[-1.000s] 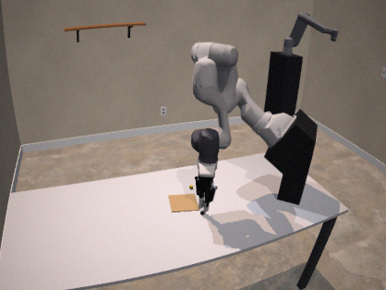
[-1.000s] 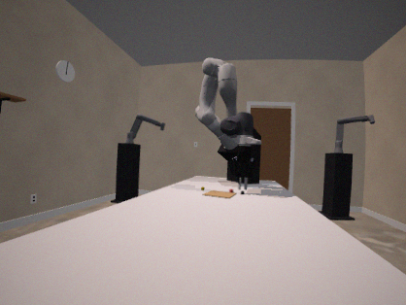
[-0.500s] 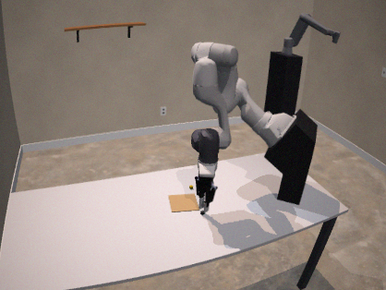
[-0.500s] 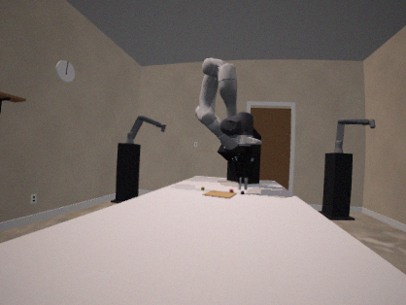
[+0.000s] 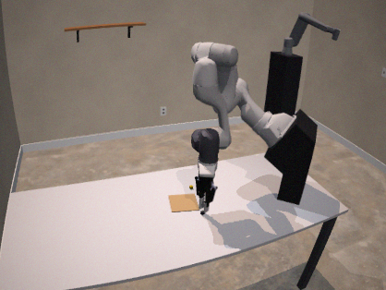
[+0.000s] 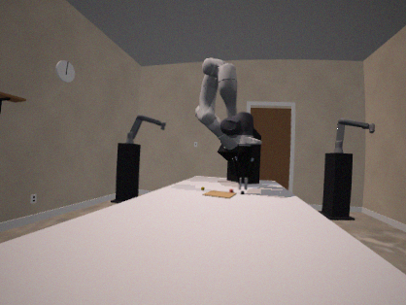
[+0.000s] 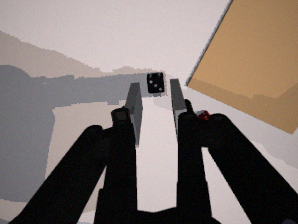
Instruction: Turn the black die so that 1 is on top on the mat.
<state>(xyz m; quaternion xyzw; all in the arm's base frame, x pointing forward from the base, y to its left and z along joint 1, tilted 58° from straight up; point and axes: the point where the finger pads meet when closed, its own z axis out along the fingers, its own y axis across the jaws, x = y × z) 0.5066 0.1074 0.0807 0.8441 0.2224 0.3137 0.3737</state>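
My gripper is now 5 cm above the black die and 1 cm short of it. Round my hand: yellow die: 22 cm to the right, 5 cm below, 5 cm behind; then tan mat: 12 cm to the right, 6 cm below, 5 cm ahead; then red die: 6 cm to the right, 5 cm below, 3 cm behind.
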